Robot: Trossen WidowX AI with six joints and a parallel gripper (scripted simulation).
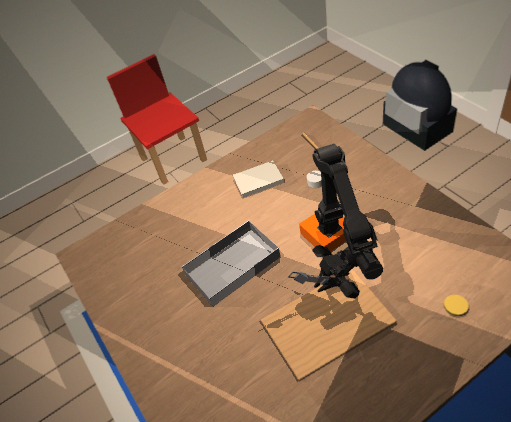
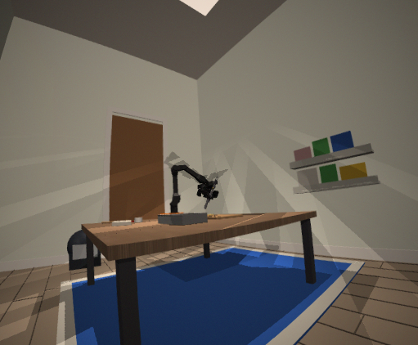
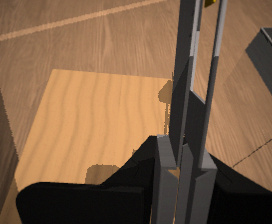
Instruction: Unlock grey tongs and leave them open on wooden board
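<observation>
Right now the wooden board is 140 mm below my gripper tip and 40 mm to the left of it. Also, from my gripper tip: grey roasting tin (350 mm to the right, 120 mm below, 100 mm ahead); yellow disc (340 mm behind, 260 mm to the left, 140 mm below); white cylinder (460 mm to the right, 390 mm behind, 130 mm below).
</observation>
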